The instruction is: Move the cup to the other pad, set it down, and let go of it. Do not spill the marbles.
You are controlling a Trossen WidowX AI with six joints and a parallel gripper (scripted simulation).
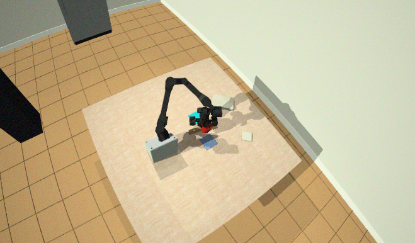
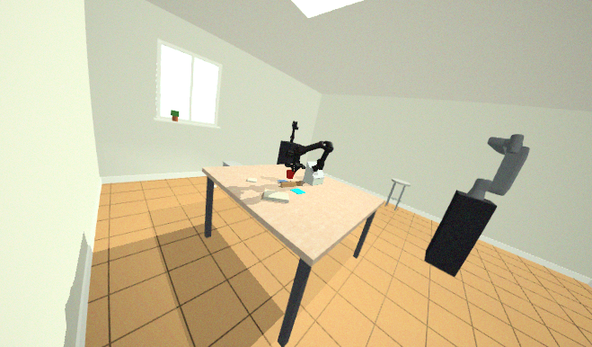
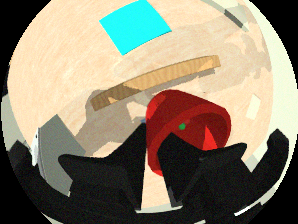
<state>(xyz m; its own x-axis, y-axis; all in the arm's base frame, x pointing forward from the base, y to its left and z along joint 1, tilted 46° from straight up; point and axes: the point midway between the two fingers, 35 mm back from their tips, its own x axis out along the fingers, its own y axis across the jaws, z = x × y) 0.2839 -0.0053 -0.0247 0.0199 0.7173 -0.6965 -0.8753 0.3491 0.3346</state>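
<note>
Right now the wooden bar is 30 mm ahead of my gripper tip, 30 mm to the left of it and 90 mm below it. Also, from my gripper tip: blue pad 20 mm ahead, 80 mm to the right, 110 mm below; then red cup 30 mm ahead, 20 mm to the right.
</note>
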